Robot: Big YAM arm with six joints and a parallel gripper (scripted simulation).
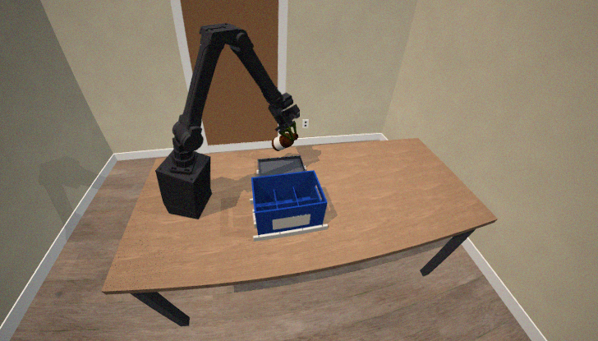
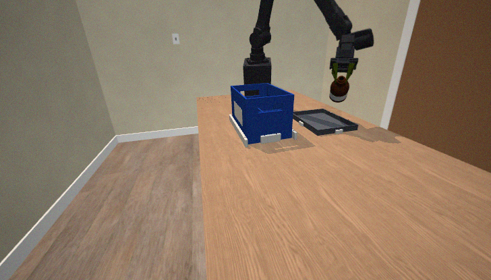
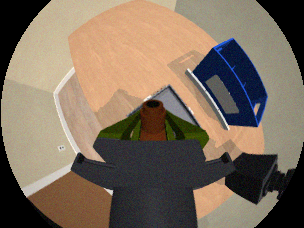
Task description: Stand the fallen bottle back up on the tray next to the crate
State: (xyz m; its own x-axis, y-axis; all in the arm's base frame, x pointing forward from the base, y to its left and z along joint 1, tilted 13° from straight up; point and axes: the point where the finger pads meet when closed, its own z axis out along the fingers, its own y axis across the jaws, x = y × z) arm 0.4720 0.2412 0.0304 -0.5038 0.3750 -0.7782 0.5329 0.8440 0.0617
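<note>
Now: the brown bottle 4 cm behind my hand, 2 cm to the left of it and 3 cm below it. The rest, counted from my hand: dark grey tray (6 cm behind, 3 cm to the right, 18 cm below); then blue crate (6 cm behind, 33 cm to the right, 11 cm below).
</note>
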